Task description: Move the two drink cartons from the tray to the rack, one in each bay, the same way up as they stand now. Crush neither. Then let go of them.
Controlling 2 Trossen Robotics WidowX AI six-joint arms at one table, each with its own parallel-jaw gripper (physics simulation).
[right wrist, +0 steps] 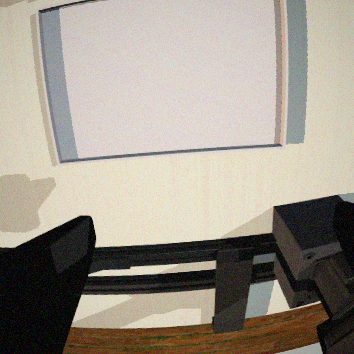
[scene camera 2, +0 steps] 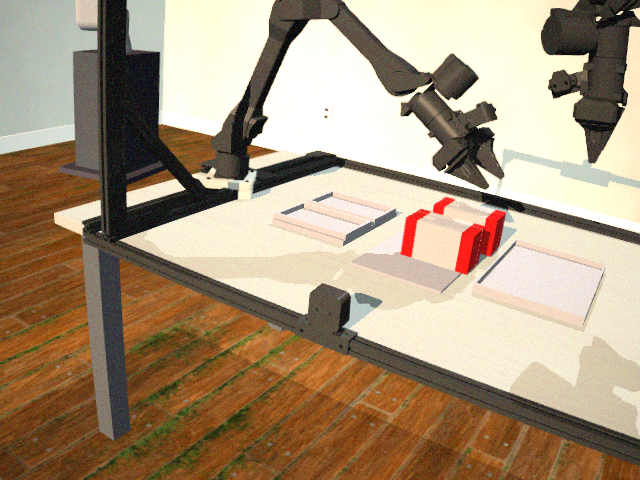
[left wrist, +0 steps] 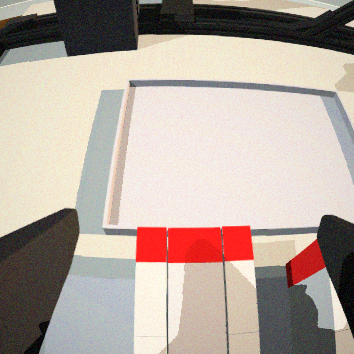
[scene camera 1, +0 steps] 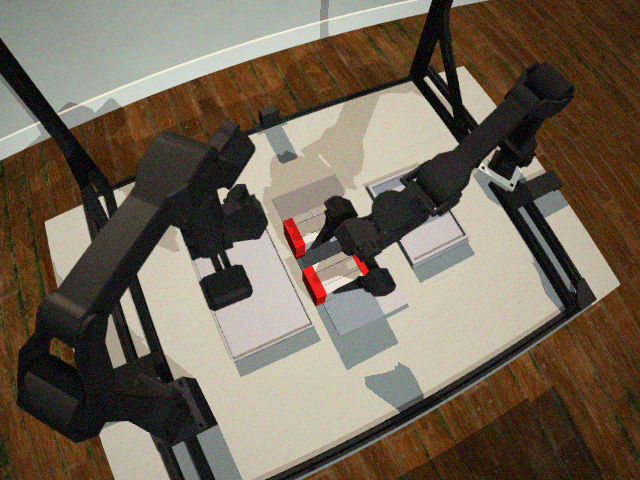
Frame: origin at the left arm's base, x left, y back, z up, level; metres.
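Where they show: left gripper, fingertip midpoint: [scene camera 2: 495, 183] [left wrist: 203, 225] [scene camera 1: 322, 270]; right gripper, fingertip midpoint: [right wrist: 218, 222] [scene camera 2: 596, 156] [scene camera 1: 215, 267]; left arm's base, origin of the base link: [scene camera 2: 230, 175] [scene camera 1: 502, 165]; right arm's base, origin of the base link: [right wrist: 331, 273] [scene camera 1: 170, 413].
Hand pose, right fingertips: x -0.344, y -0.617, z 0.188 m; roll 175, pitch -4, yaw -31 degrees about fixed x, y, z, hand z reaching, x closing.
Observation:
Things, the pixels of their top centre, and the offset from my right fingertips. "*": a spot on its surface instead.
- two-bay rack, middle of its top: [scene camera 2: 338, 210] [scene camera 1: 418, 210] dx +0.220, dy +0.386, dz -0.204 m
- large shallow rimmed panel, middle of its top: [left wrist: 252, 139] [right wrist: 165, 72] [scene camera 2: 545, 272] [scene camera 1: 248, 286] dx +0.007, dy +0.036, dz -0.208 m
- small black block, surface spot: [scene camera 2: 328, 310] [scene camera 1: 265, 113] * dx -0.217, dy +0.405, dz -0.190 m
Two cream cartons with red ends stand side by side, apart, on the flat pale tray [scene camera 1: 361, 317] [scene camera 2: 408, 271]. One carton [scene camera 1: 336, 276] [scene camera 2: 494, 232] [left wrist: 197, 300] is nearer in scene camera 1; the other carton [scene camera 1: 293, 238] [scene camera 2: 439, 240] [left wrist: 306, 265] is farther there. My left gripper [scene camera 1: 319, 272] [scene camera 2: 493, 181] [left wrist: 203, 225] is open above the first carton, with its fingers to either side in the wrist view; the right finger overlaps part of the other carton. The two-bay rack [scene camera 1: 439, 250] [scene camera 2: 338, 212] is empty. My right gripper [scene camera 2: 592, 156] [right wrist: 218, 222] is open and empty, high up.
A large shallow rimmed panel [scene camera 1: 268, 310] [scene camera 2: 542, 279] [left wrist: 220, 160] [right wrist: 170, 85] lies beside the tray, below my right gripper. Black rails edge the table. A small black block [scene camera 1: 268, 116] [scene camera 2: 328, 310] stands on one rail. My left arm reaches over the rack.

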